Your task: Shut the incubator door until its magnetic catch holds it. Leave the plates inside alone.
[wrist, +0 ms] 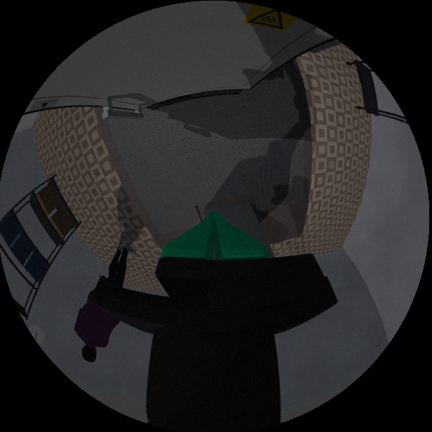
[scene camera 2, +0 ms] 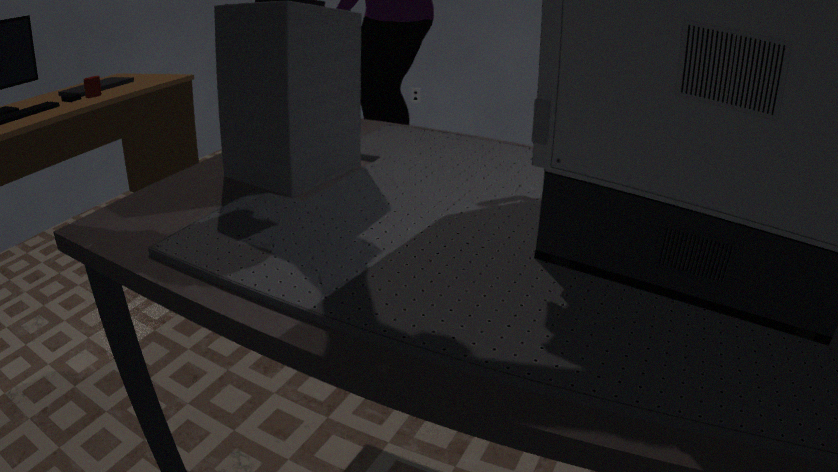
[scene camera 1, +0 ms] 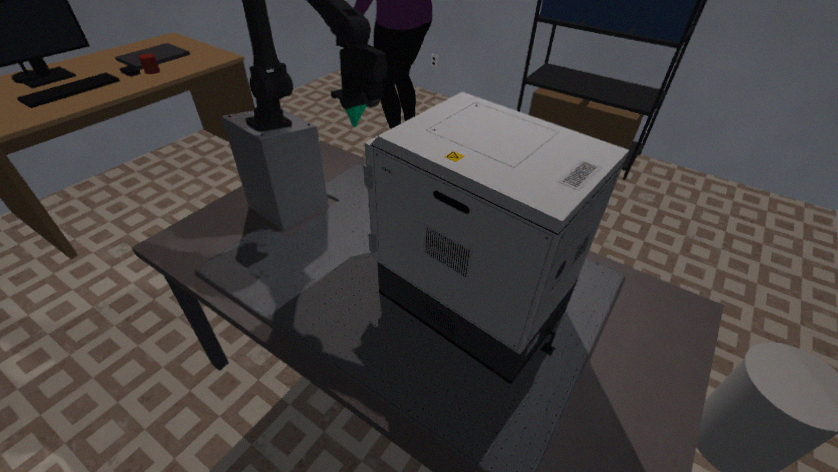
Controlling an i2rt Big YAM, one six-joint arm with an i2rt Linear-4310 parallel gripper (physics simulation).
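Pixels of known places: gripper, fingertip midpoint: (scene camera 1: 354, 126); arm's base, link origin: (scene camera 2: 289, 6) (scene camera 1: 269, 124).
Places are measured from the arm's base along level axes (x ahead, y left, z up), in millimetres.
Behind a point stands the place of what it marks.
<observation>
The white incubator (scene camera 1: 498, 190) @(x 894, y -12, z 206 mm) (scene camera 2: 621, 123) @(x 657, y -33, z -118 mm) stands on the perforated board. Hinges (scene camera 1: 368, 174) @(x 555, y -50, z 97 mm) (scene camera 2: 541, 121) @(x 550, y -50, z -137 mm) show along its left edge. Its door side faces the arm and is turned away from both scene cameras. In the wrist view a large pale surface (wrist: 165, 50) fills the top, with a pale bracket-like handle (wrist: 131, 96) at its lower left edge. Whether the door is fully shut or a gap remains I cannot tell. The plates do not show. My gripper (scene camera 1: 354, 123) @(x 337, y 86, z 92 mm) (wrist: 213, 216) points down with its green fingertips together, shut and empty, left of the incubator's top, at about that height.
The arm's grey pedestal (scene camera 1: 281, 175) @(x 86, y -41, z -137 mm) (scene camera 2: 287, 99) @(x 88, y -83, z -167 mm) stands at the table's left. A person (scene camera 1: 404, 46) (scene camera 2: 387, 70) (wrist: 95, 320) stands behind the table, past the arm. A desk (scene camera 1: 216, 58) is at the left, a shelf rack (scene camera 1: 592, 87) behind, a pale cylinder (scene camera 1: 756, 410) at the right.
</observation>
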